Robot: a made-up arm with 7 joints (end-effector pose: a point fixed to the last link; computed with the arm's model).
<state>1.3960 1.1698 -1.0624 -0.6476 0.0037 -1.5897 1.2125</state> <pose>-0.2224 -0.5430 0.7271 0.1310 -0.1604 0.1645 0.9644</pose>
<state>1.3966 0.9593 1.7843 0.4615 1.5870 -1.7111 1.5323</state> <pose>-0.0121 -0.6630 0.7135 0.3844 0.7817 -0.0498 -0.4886</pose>
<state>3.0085 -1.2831 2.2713 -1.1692 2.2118 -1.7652 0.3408</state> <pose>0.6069 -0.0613 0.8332 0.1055 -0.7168 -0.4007 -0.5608</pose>
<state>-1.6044 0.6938 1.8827 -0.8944 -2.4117 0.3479 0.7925</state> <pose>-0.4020 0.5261 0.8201 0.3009 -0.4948 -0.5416 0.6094</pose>
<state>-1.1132 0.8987 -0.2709 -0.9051 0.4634 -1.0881 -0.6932</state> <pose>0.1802 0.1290 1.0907 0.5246 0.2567 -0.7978 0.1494</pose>
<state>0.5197 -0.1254 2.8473 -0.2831 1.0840 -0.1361 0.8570</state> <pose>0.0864 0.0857 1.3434 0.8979 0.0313 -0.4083 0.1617</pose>
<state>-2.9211 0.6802 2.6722 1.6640 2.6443 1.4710 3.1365</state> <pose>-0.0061 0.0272 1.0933 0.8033 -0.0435 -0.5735 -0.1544</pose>
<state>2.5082 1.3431 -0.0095 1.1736 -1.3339 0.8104 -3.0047</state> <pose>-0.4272 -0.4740 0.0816 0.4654 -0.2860 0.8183 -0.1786</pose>
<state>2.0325 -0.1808 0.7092 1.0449 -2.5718 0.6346 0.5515</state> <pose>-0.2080 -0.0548 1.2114 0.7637 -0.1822 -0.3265 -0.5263</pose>
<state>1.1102 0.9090 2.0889 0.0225 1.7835 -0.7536 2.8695</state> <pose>0.2926 -0.6889 0.9011 0.5670 -0.1130 0.5301 -0.6202</pose>
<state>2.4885 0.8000 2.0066 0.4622 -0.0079 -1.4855 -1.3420</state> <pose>-0.4049 -0.3746 0.9879 0.2904 -0.3457 0.7041 -0.5481</pose>
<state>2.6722 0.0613 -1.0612 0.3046 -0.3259 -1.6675 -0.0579</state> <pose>-0.1164 0.0356 1.1981 0.0896 -0.5345 -0.6396 -0.5451</pose>
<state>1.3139 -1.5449 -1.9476 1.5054 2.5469 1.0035 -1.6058</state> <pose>0.3239 0.6828 0.4414 0.2245 -0.8378 -0.3618 -0.3418</pose>
